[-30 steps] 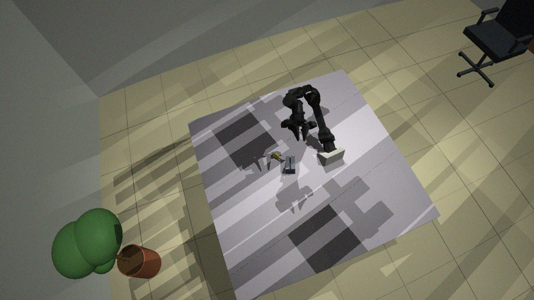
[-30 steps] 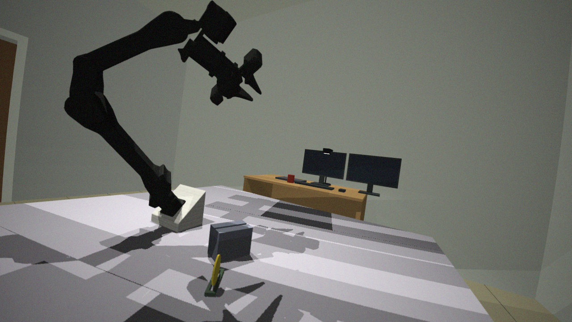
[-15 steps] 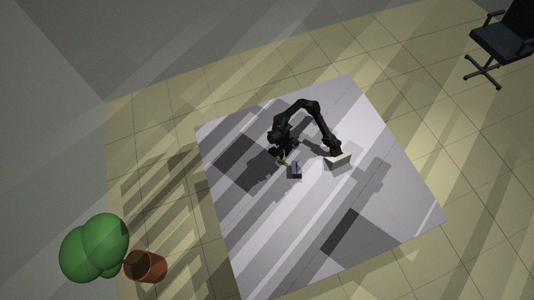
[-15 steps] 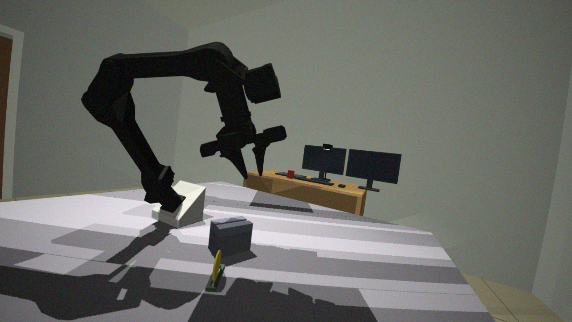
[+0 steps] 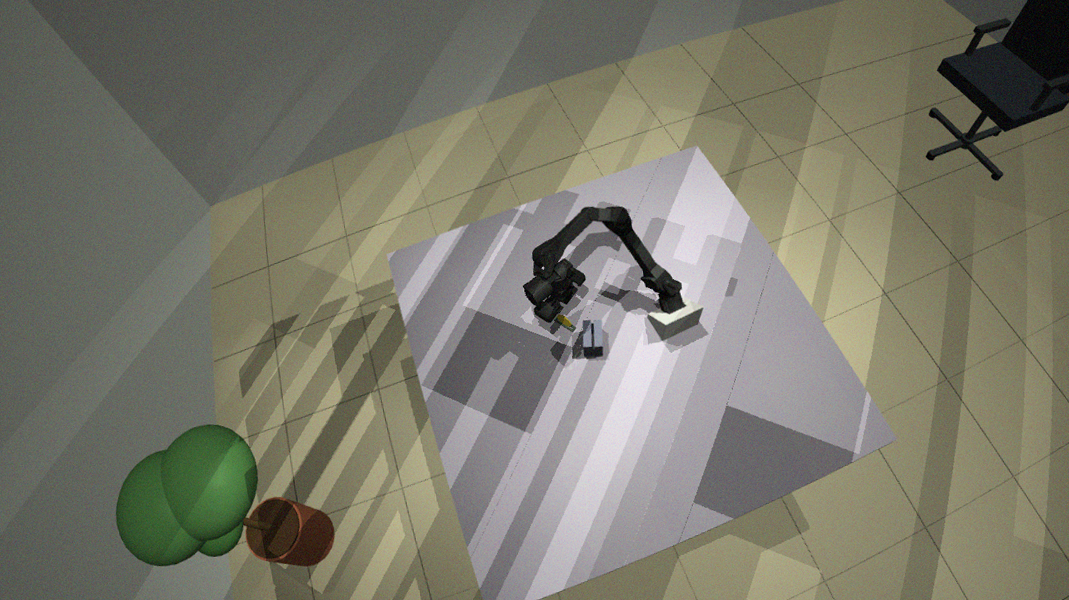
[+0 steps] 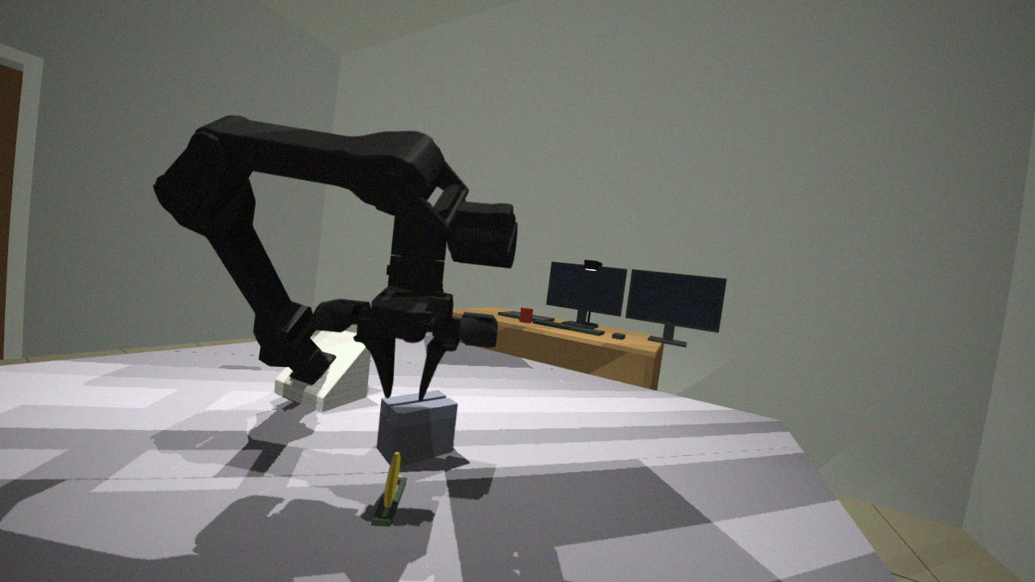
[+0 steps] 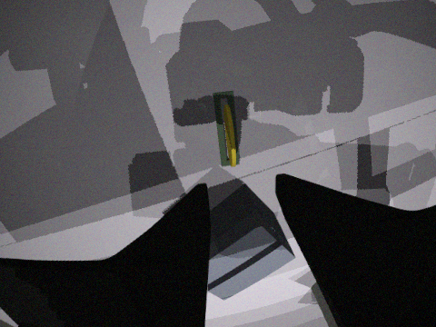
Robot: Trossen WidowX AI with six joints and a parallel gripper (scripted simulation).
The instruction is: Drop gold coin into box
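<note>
Right now the coin is 9 cm below my gripper tip.
</note>
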